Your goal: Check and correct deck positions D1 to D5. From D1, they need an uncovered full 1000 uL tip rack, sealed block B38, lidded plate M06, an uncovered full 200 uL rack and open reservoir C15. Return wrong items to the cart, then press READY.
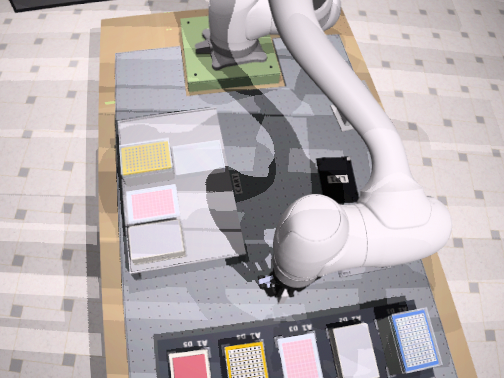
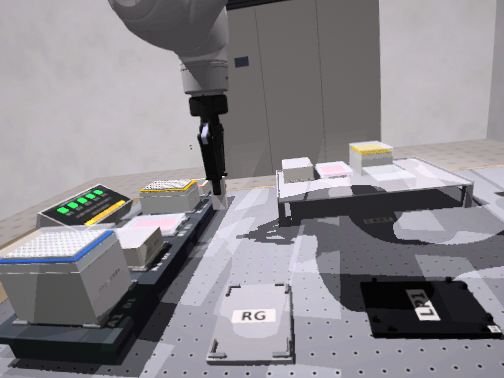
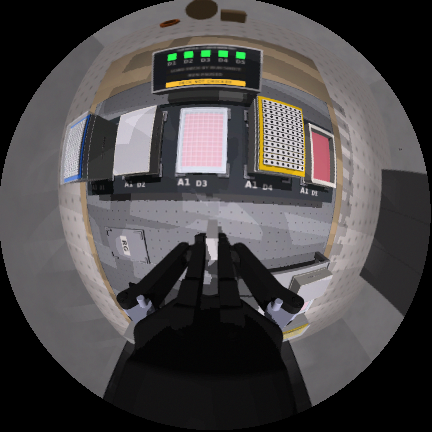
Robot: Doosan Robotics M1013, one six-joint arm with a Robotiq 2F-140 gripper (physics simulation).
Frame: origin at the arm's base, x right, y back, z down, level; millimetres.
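Seen in the pictures: gripper, fingertip midpoint: point(image 1: 279, 297) point(image 2: 220, 208) point(image 3: 212, 227); arm's base at its link origin: point(image 1: 233, 46).
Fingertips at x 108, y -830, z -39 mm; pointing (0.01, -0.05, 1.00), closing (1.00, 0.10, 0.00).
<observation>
Pixels of each thing's middle, then the offset from my fingertips to it. "spot": a spot on its surface instead.
- blue-rimmed rack at the middle of its body: point(image 2: 58, 247) point(image 1: 414, 340) point(image 3: 74, 148) dx -250, dy -187, dz -63 mm
- yellow-rimmed rack at the middle of its body: point(image 3: 276, 137) point(image 1: 247, 374) point(image 2: 170, 195) dx +121, dy -146, dz -7 mm
- red-filled reservoir at the middle of its body: point(image 3: 319, 156) point(image 2: 188, 188) dx +242, dy -127, dz +13 mm
- panel at a spot on its surface: point(image 3: 206, 71) spot: dx +15, dy -279, dz -29 mm
- cart at the middle of its body: point(image 1: 177, 187) point(image 2: 357, 185) point(image 3: 270, 313) dx +171, dy +362, dz +45 mm
- clear flat piece at the middle of its body: point(image 1: 198, 159) point(image 2: 386, 176) dx +100, dy +411, dz +5 mm
- Nests RG at the middle of its body: point(image 2: 253, 316) point(image 1: 361, 253) point(image 3: 124, 245) dx -259, dy +63, dz +71 mm
- LP1 at the middle of its body: point(image 2: 421, 303) point(image 1: 337, 179) dx -276, dy +289, dz +68 mm
My gripper point(image 1: 281, 295) point(image 2: 218, 191) point(image 3: 212, 227) is shut and empty, above the table between deck and cart. The deck holds a blue-rimmed rack point(image 1: 415, 340) point(image 2: 60, 246) point(image 3: 75, 148) at D1, whose cover I cannot judge, a pale block point(image 1: 352, 350) point(image 2: 142, 245) point(image 3: 135, 142) at D2, a pink plate point(image 1: 300, 355) point(image 2: 157, 223) point(image 3: 204, 140) at D3, a yellow-rimmed rack point(image 1: 246, 360) point(image 2: 169, 200) point(image 3: 281, 135) at D4 and a red-filled reservoir point(image 1: 190, 367) point(image 3: 321, 156) at D5. The panel point(image 2: 82, 207) point(image 3: 206, 71) shows several green lamps and an amber "DECK NOT CHECKED" bar. Item codes are unreadable.
The cart point(image 1: 207, 242) point(image 2: 425, 175) bears a covered yellow rack point(image 1: 146, 157) point(image 2: 371, 159), a pink plate point(image 1: 152, 204) point(image 2: 334, 170), a pale block point(image 1: 156, 240) point(image 2: 297, 171) point(image 3: 312, 282) and a clear flat piece point(image 1: 199, 157). Nests RG point(image 2: 254, 337) point(image 3: 135, 245) and LP1 point(image 1: 336, 167) point(image 2: 390, 315) lie on the table.
</observation>
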